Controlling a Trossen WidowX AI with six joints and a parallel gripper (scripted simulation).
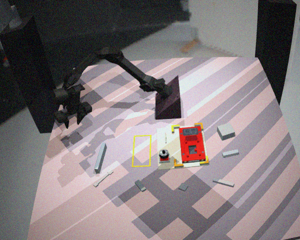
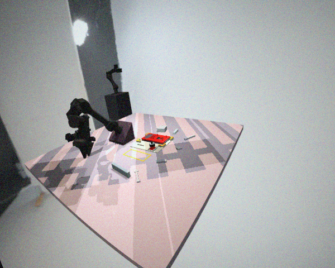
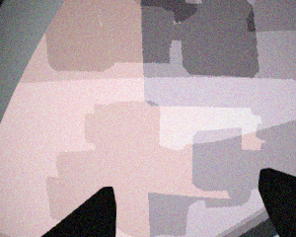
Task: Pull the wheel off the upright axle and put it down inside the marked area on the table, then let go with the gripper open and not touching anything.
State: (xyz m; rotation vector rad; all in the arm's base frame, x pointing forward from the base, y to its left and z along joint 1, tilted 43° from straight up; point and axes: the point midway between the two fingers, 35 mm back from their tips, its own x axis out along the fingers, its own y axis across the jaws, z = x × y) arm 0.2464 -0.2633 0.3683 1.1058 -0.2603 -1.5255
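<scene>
My gripper tip is now 11 cm short of the wheel, 42 cm to the right of it and 11 cm above it. Also, from my gripper tip: axle (11 cm ahead, 42 cm to the left, 11 cm below).
</scene>
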